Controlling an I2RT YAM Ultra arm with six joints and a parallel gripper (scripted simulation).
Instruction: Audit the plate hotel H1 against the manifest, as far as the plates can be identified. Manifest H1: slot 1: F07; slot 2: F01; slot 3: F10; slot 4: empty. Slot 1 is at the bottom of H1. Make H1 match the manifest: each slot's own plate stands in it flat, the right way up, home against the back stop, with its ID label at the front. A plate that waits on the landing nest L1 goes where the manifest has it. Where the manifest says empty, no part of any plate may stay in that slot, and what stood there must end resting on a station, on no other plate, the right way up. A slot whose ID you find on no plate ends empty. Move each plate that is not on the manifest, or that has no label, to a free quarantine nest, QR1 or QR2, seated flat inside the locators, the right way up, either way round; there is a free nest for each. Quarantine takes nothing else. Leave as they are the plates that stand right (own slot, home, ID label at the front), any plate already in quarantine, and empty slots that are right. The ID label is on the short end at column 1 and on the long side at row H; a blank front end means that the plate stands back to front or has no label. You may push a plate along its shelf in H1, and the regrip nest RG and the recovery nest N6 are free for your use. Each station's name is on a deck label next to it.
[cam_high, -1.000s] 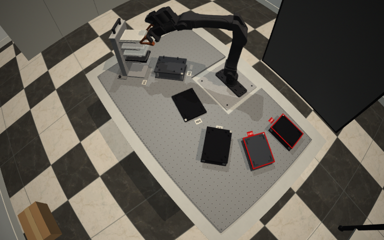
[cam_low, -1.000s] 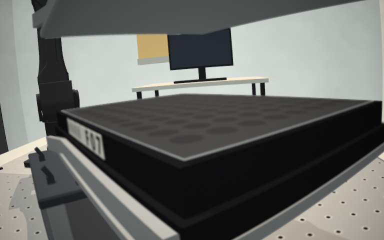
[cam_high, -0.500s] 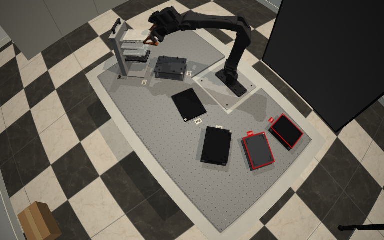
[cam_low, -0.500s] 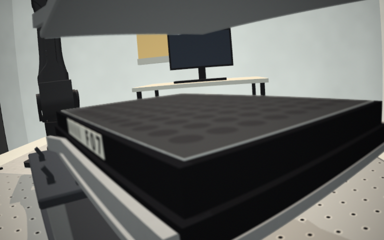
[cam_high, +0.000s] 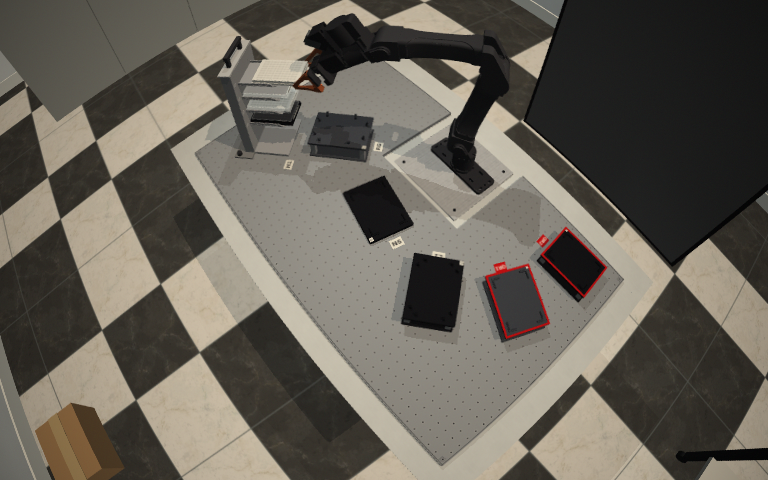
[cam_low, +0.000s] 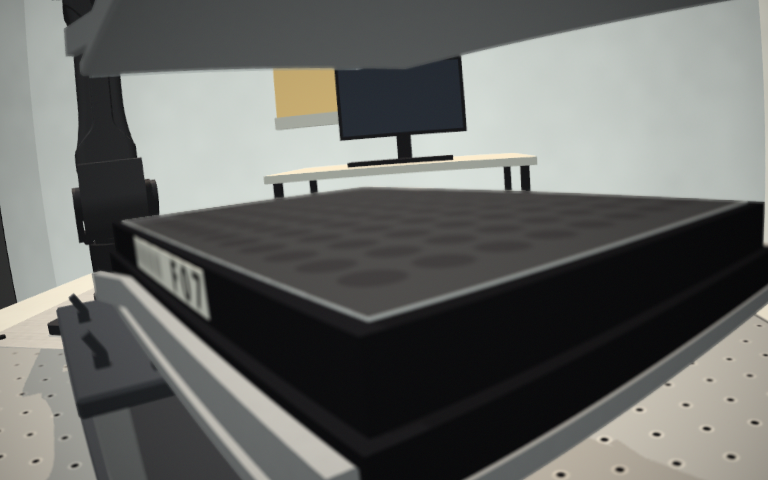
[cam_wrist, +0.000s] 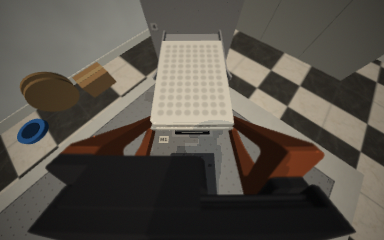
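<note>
My gripper is now 4 cm to the left of the white well plate, 4 cm short of it and 1 cm below it. Also, from my hand: clear plate: 10 cm below, 7 cm to the right, 6 cm ahead; black plate: 15 cm below, 7 cm to the right, 6 cm ahead; regrip nest RG: 21 cm below, 7 cm to the left, 6 cm behind.
</note>
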